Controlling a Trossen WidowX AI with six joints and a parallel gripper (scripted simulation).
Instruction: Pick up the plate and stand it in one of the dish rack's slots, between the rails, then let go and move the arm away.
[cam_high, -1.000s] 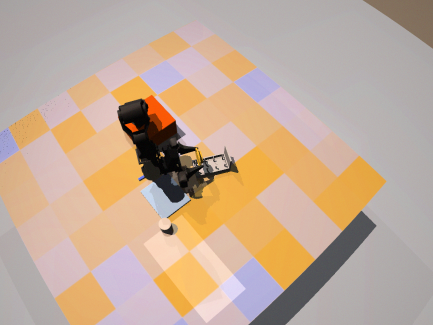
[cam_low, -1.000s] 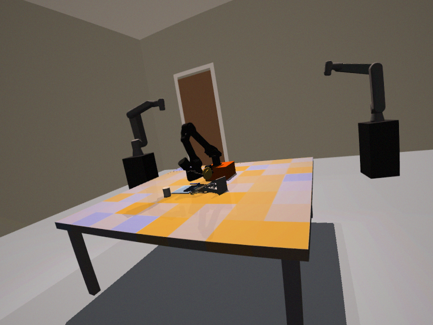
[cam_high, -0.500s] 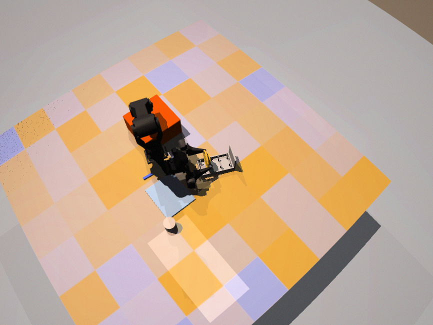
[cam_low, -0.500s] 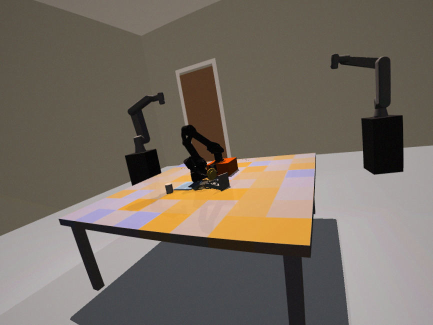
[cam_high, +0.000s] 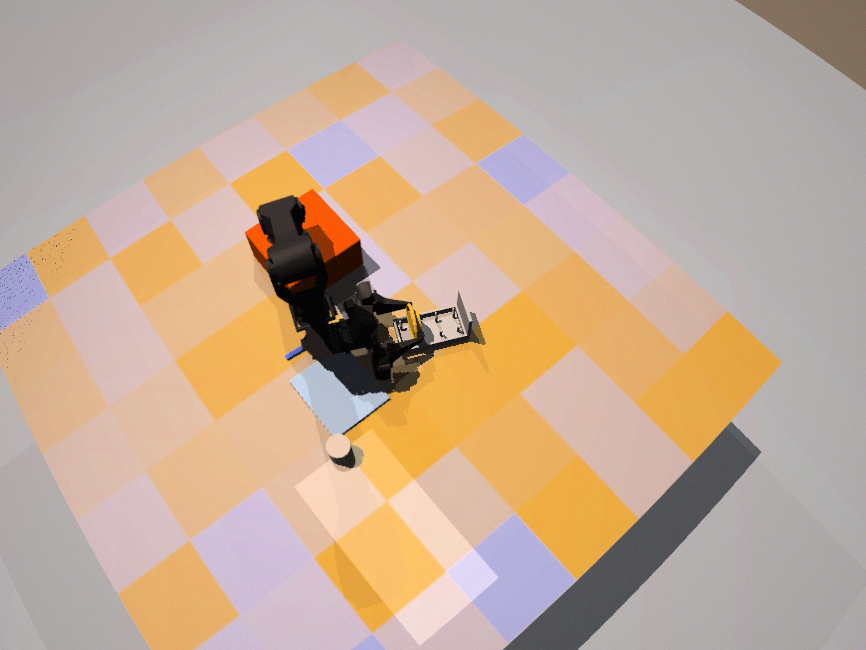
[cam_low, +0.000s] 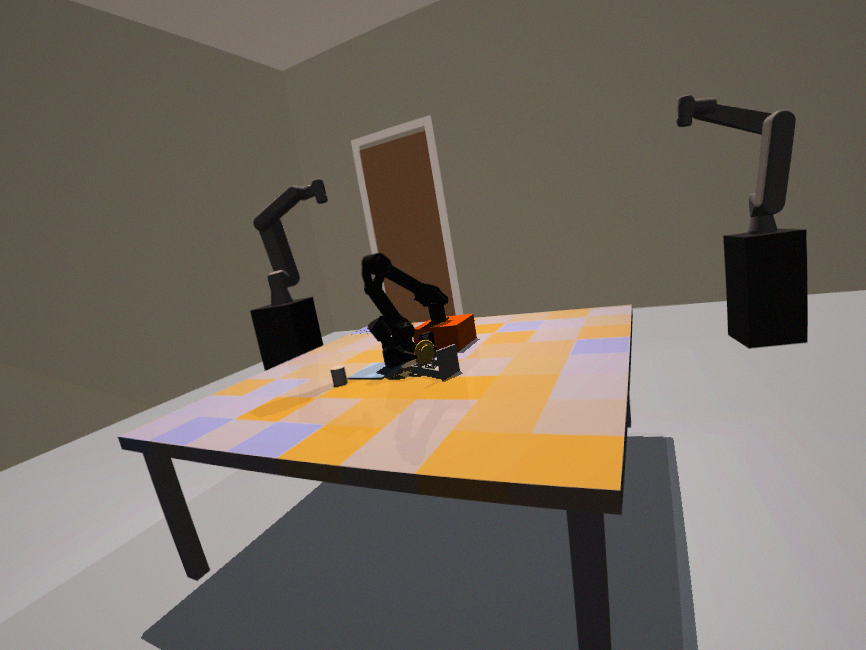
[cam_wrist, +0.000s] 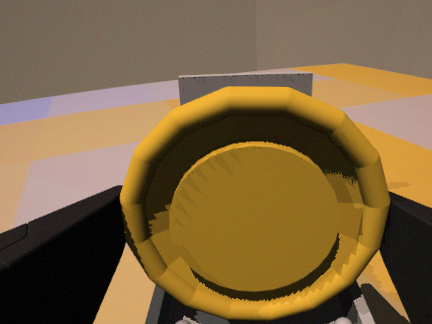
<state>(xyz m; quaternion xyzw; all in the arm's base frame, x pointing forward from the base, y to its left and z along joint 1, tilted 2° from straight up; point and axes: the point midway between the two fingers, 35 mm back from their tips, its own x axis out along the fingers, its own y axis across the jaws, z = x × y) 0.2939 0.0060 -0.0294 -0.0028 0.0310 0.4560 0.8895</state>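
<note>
Now: gripper tip 10 mm to the left of the plate. Also, from my gripper tip: white cup 50 mm ahead, 280 mm to the right, 30 mm below; then blue spoon 150 mm behind, 160 mm to the right, 50 mm below; then grey dish rack 20 mm ahead, 20 mm to the left, 30 mm below.
</note>
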